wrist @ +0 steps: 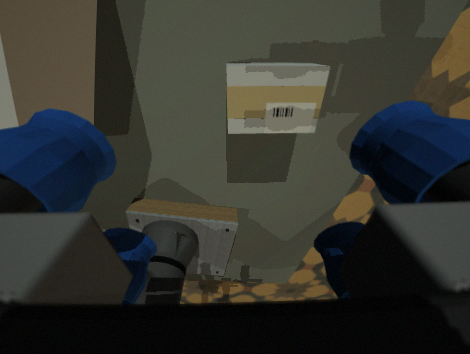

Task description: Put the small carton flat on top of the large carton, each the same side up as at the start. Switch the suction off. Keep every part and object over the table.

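Places are measured from the arm's base along level axes (x left, y ahead, z down), in millimetres.
Pixels of known places: hand at its tool point: (234, 204); arm's base at its link origin: (170, 238).
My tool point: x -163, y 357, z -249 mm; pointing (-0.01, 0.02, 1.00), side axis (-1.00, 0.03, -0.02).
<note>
Ahead of a thing's pixels: the offset from my tool point to its top centre. "spot": to the spot under its first point. Level surfaces: height alone.
The small carton @(dx -71, dy +2, dz +226 mm) (276, 94) is white with a tan tape band and a barcode label on its upper face. It lies flat on the grey-green table @(dz +302 mm) (182, 140), right of the middle of the wrist view. The large carton @(spot: dx +227, dy +65, dz +209 mm) (52, 55) shows in part at the upper left, as a brown side and a sliver of white top; the rest is outside the view. My gripper (235, 195) shows four blue suction cups, with no object on them. It hangs above the table, with the small carton beyond the cups, between the left and right pairs and apart from them.
The robot's base plate (212, 242), with the grey base of the arm (172, 240) on it, stands at the lower left of the middle. The table's edge runs down the right side and along the bottom, with patterned floor (452, 65) beyond it. Dark shadows lie across the table.
</note>
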